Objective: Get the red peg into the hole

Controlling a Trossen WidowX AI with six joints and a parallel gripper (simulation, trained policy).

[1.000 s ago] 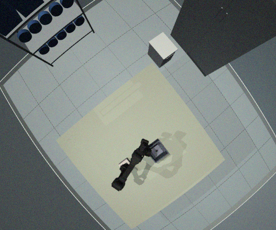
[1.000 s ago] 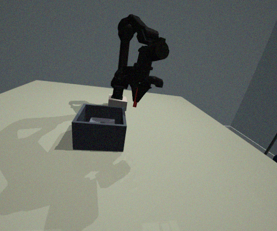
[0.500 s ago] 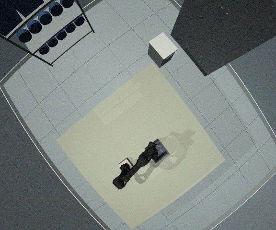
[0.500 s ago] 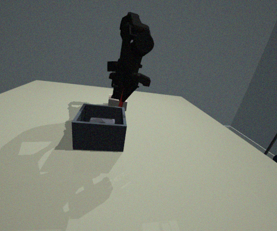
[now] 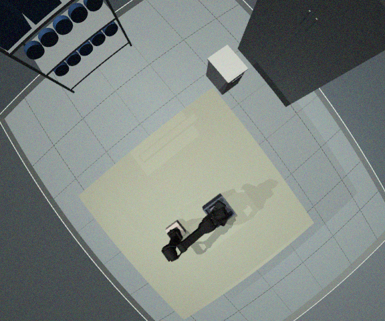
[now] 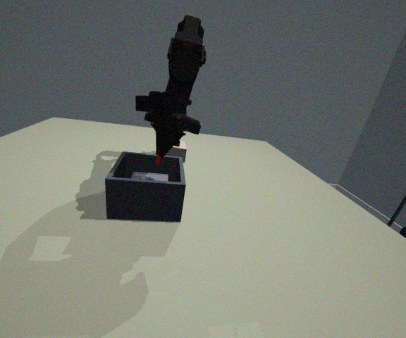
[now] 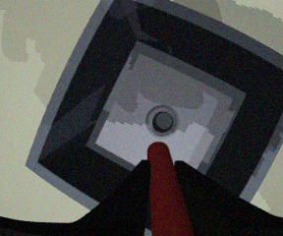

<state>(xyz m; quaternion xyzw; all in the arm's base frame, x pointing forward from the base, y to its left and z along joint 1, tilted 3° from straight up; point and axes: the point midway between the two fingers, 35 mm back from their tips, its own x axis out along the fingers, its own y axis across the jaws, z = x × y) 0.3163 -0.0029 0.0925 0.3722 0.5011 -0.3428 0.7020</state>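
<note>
Right now my gripper tip is 20 mm below the red peg and 10 mm past it. From my gripper tip the other things lie so: grey plate 80 mm below, 20 mm to the right, 10 mm ahead; then dark box 90 mm below, 20 mm to the right, 10 mm ahead.
</note>
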